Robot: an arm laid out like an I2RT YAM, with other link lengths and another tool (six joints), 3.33 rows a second.
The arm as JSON. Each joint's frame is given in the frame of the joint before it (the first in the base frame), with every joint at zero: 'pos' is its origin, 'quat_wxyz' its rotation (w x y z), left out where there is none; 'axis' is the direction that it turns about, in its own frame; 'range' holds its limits. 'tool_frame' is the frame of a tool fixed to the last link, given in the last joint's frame.
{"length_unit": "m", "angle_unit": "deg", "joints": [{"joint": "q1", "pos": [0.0, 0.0, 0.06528], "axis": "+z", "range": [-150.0, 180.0]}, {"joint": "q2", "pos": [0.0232, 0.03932, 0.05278], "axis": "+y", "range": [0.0, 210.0]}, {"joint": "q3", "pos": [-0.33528, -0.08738, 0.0], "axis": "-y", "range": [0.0, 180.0]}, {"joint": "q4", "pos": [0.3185, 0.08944, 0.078], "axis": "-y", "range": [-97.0, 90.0]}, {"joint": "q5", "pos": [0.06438, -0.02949, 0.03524], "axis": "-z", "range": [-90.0, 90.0]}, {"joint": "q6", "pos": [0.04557, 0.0, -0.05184], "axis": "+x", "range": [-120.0, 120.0]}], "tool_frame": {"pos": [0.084, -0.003, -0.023], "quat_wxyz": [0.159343, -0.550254, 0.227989, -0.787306]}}
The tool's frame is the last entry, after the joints.
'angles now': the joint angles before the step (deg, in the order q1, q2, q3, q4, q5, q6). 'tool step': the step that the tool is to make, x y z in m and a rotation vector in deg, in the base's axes. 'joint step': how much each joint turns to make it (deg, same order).
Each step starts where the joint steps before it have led.
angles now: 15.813 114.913 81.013 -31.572 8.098 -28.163
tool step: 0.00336 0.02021 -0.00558 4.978 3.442 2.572
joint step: 0.525 2.404 3.256 -2.819 -6.076 0.416
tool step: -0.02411 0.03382 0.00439 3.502 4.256 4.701
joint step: 3.126 -0.873 0.045 -3.892 -4.896 0.196
